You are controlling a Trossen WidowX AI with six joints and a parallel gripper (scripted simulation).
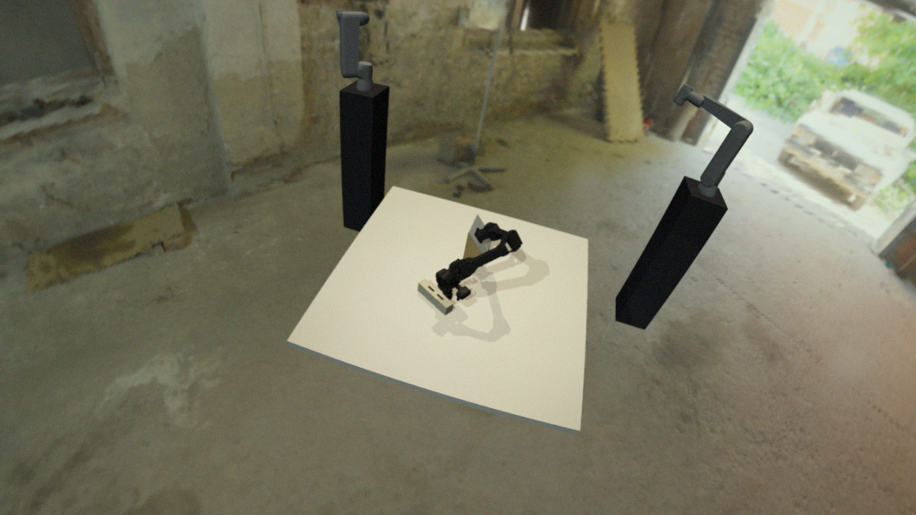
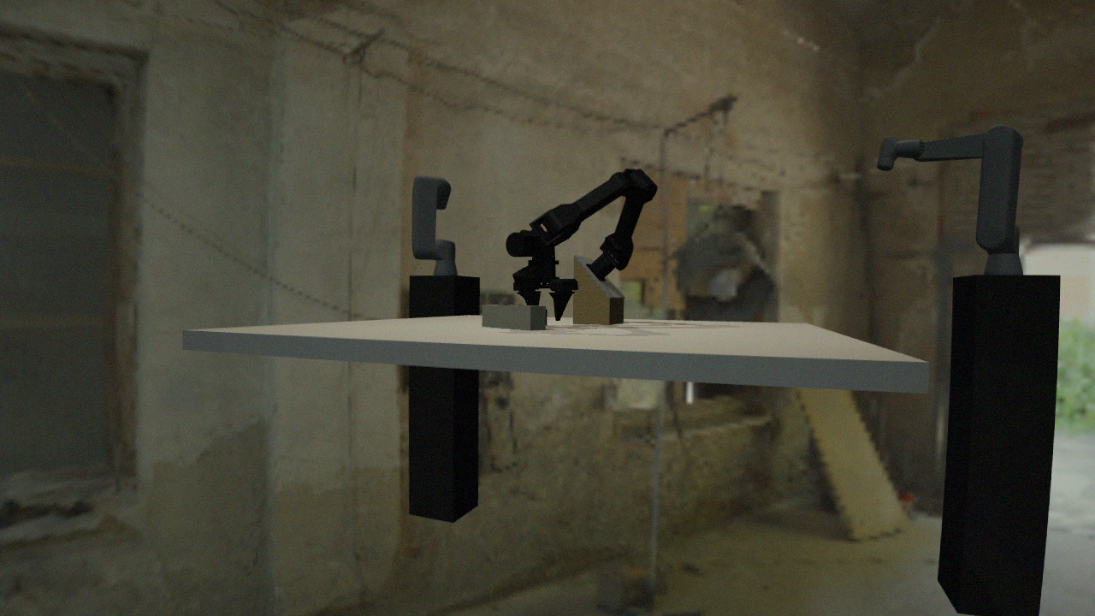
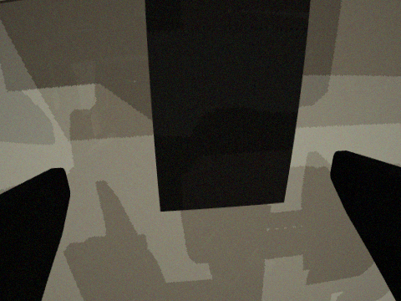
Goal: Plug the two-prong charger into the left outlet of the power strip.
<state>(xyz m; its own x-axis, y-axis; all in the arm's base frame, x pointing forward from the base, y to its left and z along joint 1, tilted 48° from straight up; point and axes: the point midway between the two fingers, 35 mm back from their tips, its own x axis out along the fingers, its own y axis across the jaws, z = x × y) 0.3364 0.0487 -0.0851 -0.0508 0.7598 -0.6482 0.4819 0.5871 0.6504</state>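
Now: the charger 4 cm ahead of my gripper tip, 2 cm to the right of it and 1 cm above it.
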